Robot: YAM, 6 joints.
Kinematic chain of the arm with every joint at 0, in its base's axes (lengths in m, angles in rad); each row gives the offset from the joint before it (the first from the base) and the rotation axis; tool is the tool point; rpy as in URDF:
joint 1: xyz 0 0 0.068 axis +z
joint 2: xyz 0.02 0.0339 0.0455 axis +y
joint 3: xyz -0.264 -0.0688 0 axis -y
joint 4: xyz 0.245 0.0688 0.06 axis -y
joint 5: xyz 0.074 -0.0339 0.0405 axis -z
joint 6: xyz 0.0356 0 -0.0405 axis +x
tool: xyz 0 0 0 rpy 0 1.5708 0
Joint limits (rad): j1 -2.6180..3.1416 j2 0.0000..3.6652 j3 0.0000..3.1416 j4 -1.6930..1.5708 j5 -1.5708..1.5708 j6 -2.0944..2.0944
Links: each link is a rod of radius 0.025 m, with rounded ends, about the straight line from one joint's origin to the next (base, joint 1, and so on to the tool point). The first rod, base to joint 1, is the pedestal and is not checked.
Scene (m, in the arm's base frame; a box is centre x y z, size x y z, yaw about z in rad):
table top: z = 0
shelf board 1: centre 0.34 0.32 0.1 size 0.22 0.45 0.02 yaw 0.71
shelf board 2: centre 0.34 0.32 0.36 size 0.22 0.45 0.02 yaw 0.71
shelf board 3: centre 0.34 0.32 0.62 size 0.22 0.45 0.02 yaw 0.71
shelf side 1: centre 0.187 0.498 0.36 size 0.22 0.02 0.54 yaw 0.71
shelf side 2: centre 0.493 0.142 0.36 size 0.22 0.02 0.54 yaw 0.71
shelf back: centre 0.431 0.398 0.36 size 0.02 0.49 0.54 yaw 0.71
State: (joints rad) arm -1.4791 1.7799 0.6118 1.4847 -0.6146 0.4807
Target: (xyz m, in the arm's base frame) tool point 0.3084 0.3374 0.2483
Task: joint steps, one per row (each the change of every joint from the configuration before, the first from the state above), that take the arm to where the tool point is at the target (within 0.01 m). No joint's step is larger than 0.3 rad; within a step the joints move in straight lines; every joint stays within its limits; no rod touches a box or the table.
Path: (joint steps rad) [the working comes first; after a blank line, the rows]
Joints at the target: 0.7826 2.1132 1.2873 1.3162 -0.6585 0.4807
Straight joint move there: touches shelf side 2.

1: 0.1752 -0.0488 -0.1530 0.0215 -0.1798 -0.2508
2: 0.1752 -0.0488 -0.1529 0.0216 -0.1799 -0.2507
3: 0.1752 -0.0488 -0.1529 0.0215 -0.1798 -0.2508
4: 0.1753 -0.0488 -0.1530 0.0215 -0.1798 -0.2508
5: 0.2601 0.0881 0.2146 -0.0424 0.1125 0.1672
6: 0.2601 0.0880 0.2145 -0.0425 0.1126 0.1672
7: 0.2602 0.0881 0.2146 -0.0424 0.1126 0.1672
8: 0.2601 0.0881 0.2145 -0.0424 0.1126 0.1671
9: 0.2602 0.0881 0.2146 -0.0425 0.1126 0.1672
10: 0.2601 0.0881 0.2145 -0.0424 0.1125 0.1672

